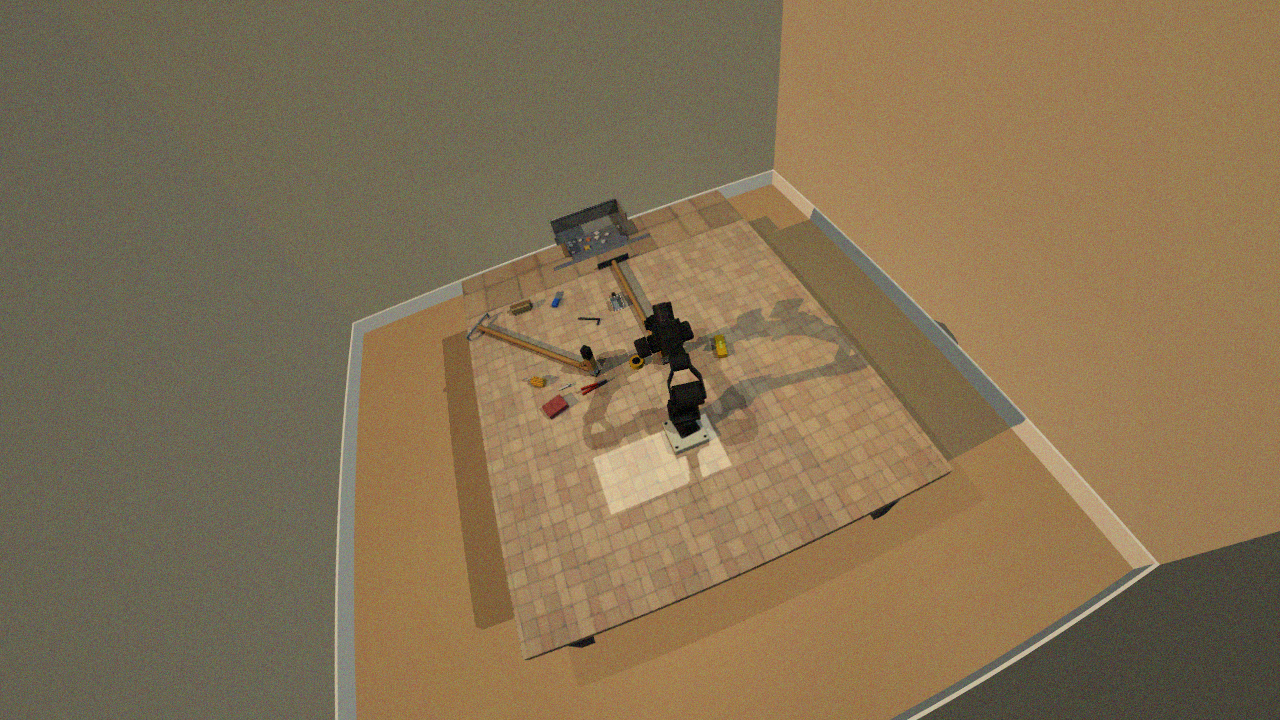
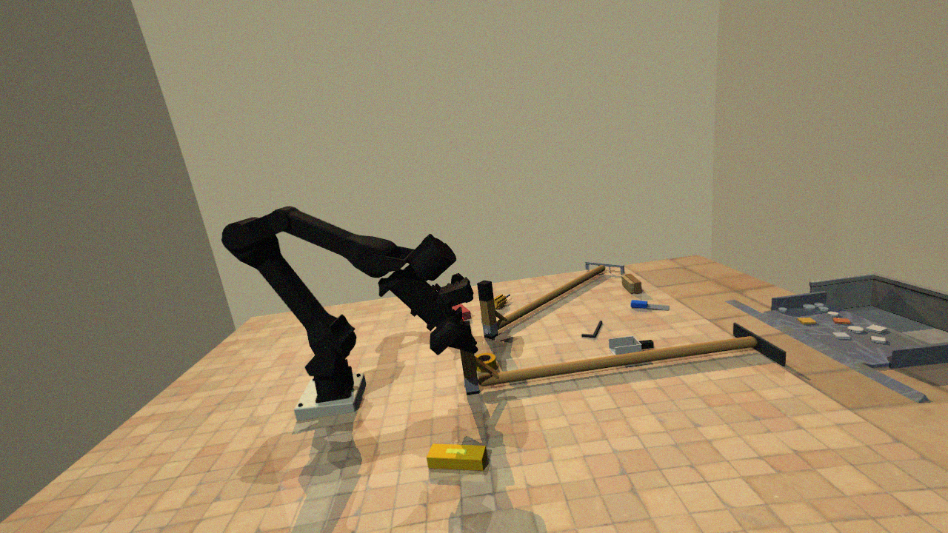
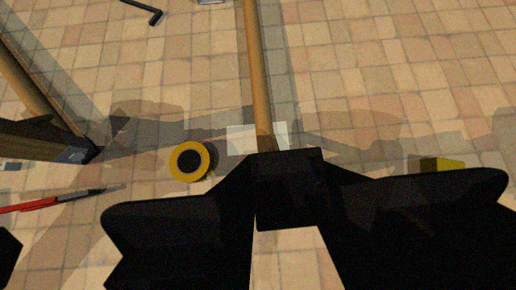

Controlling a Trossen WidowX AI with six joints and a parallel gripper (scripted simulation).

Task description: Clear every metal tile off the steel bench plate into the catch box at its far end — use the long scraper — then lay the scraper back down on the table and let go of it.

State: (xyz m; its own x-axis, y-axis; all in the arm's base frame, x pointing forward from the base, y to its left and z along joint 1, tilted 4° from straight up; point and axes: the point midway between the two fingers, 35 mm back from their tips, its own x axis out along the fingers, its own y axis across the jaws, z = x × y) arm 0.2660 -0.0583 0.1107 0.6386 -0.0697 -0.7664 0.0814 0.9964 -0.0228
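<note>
Now: the yellow tape roll 2 cm ahead of my gripper tip, 9 cm to the left of it and 8 cm below it. From my gripper tip the other things lie so: red screwdriver (1 cm ahead, 26 cm to the left, 8 cm below); yellow block (7 cm behind, 18 cm to the right, 8 cm below); hex key (30 cm ahead, 15 cm to the left, 9 cm below).
</note>
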